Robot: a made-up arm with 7 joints. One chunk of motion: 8 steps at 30 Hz.
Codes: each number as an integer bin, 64 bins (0 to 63) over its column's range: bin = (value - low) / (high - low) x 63, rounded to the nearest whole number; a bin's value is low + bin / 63 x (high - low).
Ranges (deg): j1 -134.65..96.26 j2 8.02..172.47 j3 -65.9..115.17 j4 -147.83..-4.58 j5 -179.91..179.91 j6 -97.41..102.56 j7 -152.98..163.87
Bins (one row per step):
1: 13 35 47 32 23 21 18
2: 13 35 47 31 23 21 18
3: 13 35 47 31 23 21 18
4: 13 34 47 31 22 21 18
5: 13 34 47 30 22 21 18
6: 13 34 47 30 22 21 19
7: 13 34 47 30 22 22 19
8: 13 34 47 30 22 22 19
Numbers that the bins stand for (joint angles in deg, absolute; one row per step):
1: -87.00 99.38 69.18 -75.07 -48.55 -30.75 -62.45
2: -87.00 99.38 69.18 -77.34 -48.55 -30.75 -62.45
3: -87.00 99.38 69.18 -77.34 -48.55 -30.75 -62.45
4: -87.00 96.77 69.18 -77.34 -54.26 -30.75 -62.45
5: -87.00 96.77 69.18 -79.62 -54.26 -30.75 -62.45
6: -87.00 96.77 69.18 -79.62 -54.26 -30.75 -57.42
7: -87.00 96.77 69.18 -79.62 -54.26 -27.58 -57.42
8: -87.00 96.77 69.18 -79.62 -54.26 -27.58 -57.42

